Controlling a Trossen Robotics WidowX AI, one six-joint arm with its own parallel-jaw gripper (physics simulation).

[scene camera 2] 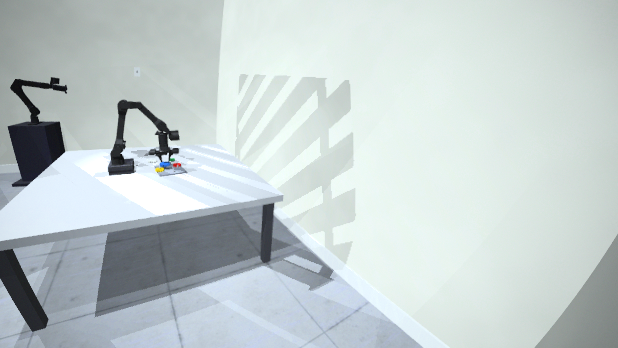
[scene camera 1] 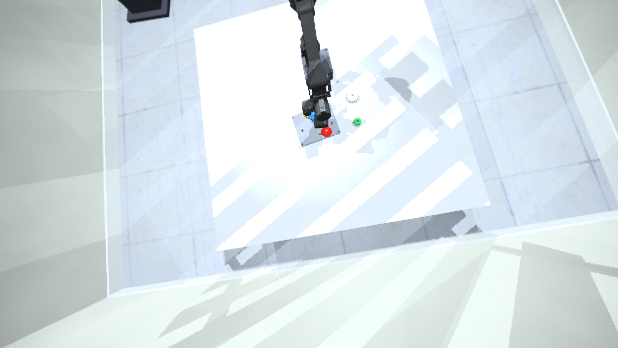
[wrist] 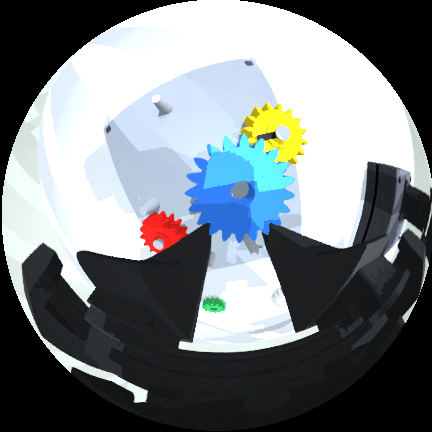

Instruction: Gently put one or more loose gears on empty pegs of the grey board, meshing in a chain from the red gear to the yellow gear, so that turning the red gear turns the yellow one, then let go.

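Frame: origin at the arm's base, x right, y ahead, z up, level; centimetres.
Where they show: gripper, fingertip midpoint: (scene camera 2: 165,163) (wrist: 236,227); arm's base, link origin: (scene camera 2: 117,163).
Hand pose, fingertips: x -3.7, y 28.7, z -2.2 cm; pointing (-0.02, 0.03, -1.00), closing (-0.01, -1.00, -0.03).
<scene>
Each offset is from my fingertips to the top centre of the thing. Level surfaces: height alone.
My gripper (scene camera 1: 321,125) (scene camera 2: 166,160) (wrist: 236,227) is shut on the near rim of the large blue gear @(dx +2.9, dy -0.2, dz +1.6 cm) (scene camera 1: 312,117) (scene camera 2: 165,164) (wrist: 222,210), over the grey board @(dx +3.4, dy +2.3, dz -0.3 cm) (scene camera 1: 310,139) (wrist: 135,150). The blue gear overlaps the edge of the yellow gear @(dx +6.9, dy -3.3, dz -0.8 cm) (scene camera 2: 159,170) (wrist: 295,142) in the wrist view; I cannot tell whether their teeth mesh. Grey shows in its hole; whether a peg is in it is unclear. The red gear @(dx -2.1, dy +7.3, dz -0.9 cm) (scene camera 1: 326,132) (scene camera 2: 177,165) (wrist: 165,226) sits on the board, apart from the blue gear in the wrist view. Bare pegs @(dx +10.3, dy +5.4, dz -0.5 cm) (wrist: 162,105) @(dx +1.4, dy +7.9, dz -0.5 cm) (wrist: 151,206) also show.
A small green gear @(dx -17.6, dy +3.2, dz -1.7 cm) (scene camera 1: 357,121) (wrist: 214,304) and a white gear @(dx -16.1, dy -10.5, dz -1.7 cm) (scene camera 1: 352,98) (wrist: 277,297) lie on the table @(dz -3.4 cm) (scene camera 1: 260,210) (scene camera 2: 200,200) beside the board. The arm's base (scene camera 2: 121,166) stands on the table behind the board. A second arm stands on a dark pedestal (scene camera 2: 36,150) off the table.
</scene>
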